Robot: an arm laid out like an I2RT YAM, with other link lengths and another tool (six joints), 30 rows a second.
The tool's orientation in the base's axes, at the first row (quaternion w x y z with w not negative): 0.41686, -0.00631, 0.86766, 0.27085
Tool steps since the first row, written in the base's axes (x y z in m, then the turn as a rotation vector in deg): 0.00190, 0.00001, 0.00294, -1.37, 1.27, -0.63; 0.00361, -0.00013, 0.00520, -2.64, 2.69, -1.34; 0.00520, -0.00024, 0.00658, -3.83, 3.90, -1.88; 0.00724, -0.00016, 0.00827, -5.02, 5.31, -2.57; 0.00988, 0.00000, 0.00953, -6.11, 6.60, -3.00; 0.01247, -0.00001, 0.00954, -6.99, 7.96, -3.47; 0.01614, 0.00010, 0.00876, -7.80, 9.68, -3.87; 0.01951, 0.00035, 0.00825, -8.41, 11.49, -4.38; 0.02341, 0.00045, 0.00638, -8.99, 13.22, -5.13; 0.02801, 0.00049, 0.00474, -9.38, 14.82, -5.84; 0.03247, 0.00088, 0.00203, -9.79, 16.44, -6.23
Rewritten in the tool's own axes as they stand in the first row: -0.00337, 0.00093, -0.00011, 1.62, 1.12, -0.06; -0.00616, 0.00145, -0.00009, 3.27, 2.30, 0.06; -0.00823, 0.00162, 0.00030, 4.70, 3.36, 0.05; -0.01077, 0.00199, 0.00095, 6.28, 4.52, 0.21; -0.01337, 0.00209, 0.00229, 7.58, 5.68, 0.26; -0.01507, 0.00147, 0.00415, 8.79, 6.83, 0.51; -0.01687, 0.00034, 0.00724, 9.98, 8.31, 0.94; -0.01865, -0.00049, 0.01004, 11.14, 9.76, 1.62; -0.01981, -0.00219, 0.01384, 12.43, 11.02, 2.41; -0.02161, -0.00401, 0.01800, 13.55, 12.15, 3.24; -0.02247, -0.00599, 0.02277, 14.45, 13.45, 3.92
